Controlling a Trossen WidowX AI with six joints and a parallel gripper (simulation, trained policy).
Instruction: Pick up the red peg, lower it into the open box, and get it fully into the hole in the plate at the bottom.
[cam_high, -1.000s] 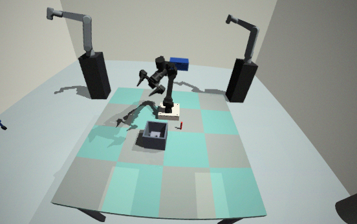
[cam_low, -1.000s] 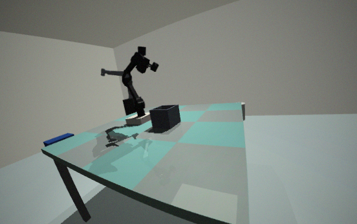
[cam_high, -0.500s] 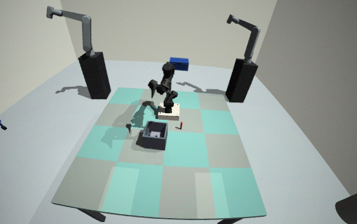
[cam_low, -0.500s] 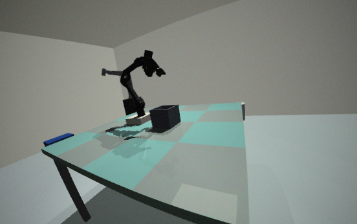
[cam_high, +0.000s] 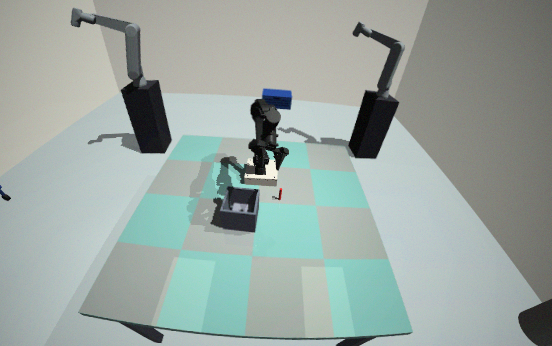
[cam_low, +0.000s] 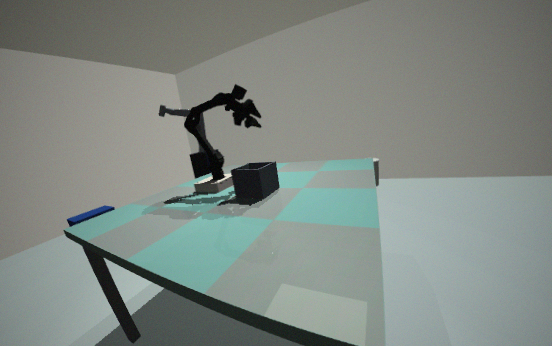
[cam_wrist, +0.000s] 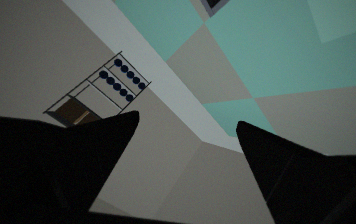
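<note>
Now: the red peg 15 cm behind my gripper tip, 8 cm to the left of it and 30 cm below it.
</note>
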